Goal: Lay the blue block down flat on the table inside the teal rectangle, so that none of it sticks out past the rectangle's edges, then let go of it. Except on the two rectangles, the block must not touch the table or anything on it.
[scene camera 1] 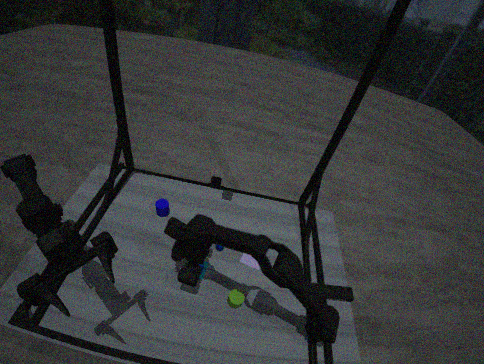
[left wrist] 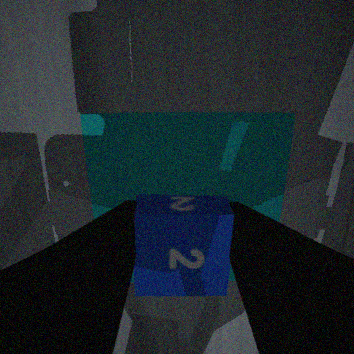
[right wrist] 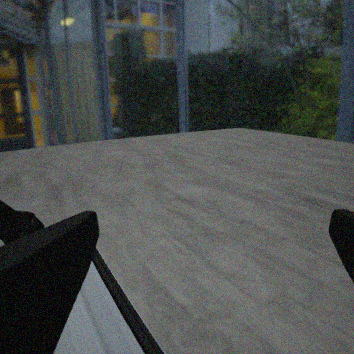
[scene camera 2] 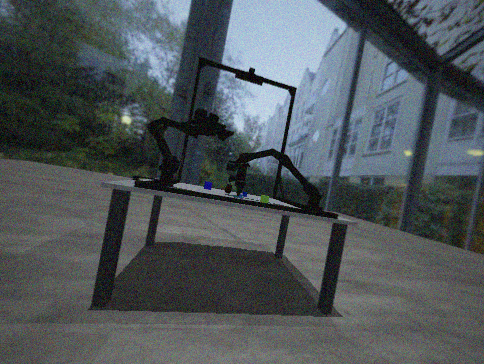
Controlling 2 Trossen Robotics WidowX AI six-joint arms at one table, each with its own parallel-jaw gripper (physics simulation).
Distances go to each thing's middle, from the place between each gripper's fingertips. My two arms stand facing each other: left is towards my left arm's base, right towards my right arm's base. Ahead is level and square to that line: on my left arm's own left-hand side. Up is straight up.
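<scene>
With the teal rectangle point(left wrist: 244, 155) as the reference, my right gripper is 27 cm past it and 12 cm to the right of it, and also 34 cm above it.
My left gripper, I see, is right at the teal rectangle. Going by its middle, the rectangle is nearer to my left gripper than to my right gripper.
</scene>
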